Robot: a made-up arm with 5 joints.
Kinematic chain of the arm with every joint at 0, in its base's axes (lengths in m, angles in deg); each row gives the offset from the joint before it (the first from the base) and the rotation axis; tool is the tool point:
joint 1: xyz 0 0 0.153 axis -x
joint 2: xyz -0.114 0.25 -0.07 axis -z
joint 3: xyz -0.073 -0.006 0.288 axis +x
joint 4: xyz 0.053 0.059 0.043 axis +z
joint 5: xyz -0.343 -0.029 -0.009 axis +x
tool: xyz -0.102 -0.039 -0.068
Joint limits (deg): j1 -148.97..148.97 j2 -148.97..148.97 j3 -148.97..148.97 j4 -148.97..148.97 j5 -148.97..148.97
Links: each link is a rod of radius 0.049 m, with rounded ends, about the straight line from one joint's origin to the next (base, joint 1, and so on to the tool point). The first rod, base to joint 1, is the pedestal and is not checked.
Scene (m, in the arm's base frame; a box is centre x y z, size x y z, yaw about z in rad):
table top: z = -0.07
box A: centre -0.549 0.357 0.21 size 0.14 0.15 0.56 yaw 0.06
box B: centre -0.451 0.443 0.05 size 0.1 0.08 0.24 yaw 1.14
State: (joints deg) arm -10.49 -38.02 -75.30 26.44 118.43
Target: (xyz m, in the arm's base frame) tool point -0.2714 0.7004 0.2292
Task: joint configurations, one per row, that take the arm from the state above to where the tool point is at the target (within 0.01 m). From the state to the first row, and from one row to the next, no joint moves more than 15 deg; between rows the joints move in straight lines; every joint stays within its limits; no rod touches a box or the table.
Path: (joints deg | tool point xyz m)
1: -22.06 -32.76 -63.21 12.92 123.25 | -0.5221 -0.0624 0.3745
2: -33.64 -27.51 -51.12 -0.60 128.07 | -0.5720 0.0150 0.3540
3: -45.21 -22.25 -39.03 -14.13 132.89 | -0.5941 0.0965 0.4257
4: -56.78 -17.00 -26.94 -27.65 137.71 | -0.5755 0.1178 0.5723
5: -68.35 -11.74 -14.85 -41.17 142.53 | -0.5114 0.0370 0.7384
6: -54.60 -1.63 -19.31 -37.85 139.90 | -0.4681 0.2225 0.7320
7: -40.84 8.47 -23.78 -34.54 137.26 | -0.4211 0.3962 0.6672
8: -27.09 18.58 -28.25 -31.22 134.62 | -0.3719 0.5410 0.5528
9: -13.34 28.69 -32.71 -27.91 131.99 | -0.3218 0.6447 0.4018
10: 0.42 38.80 -37.18 -24.59 129.35 | -0.2714 0.7004 0.2292

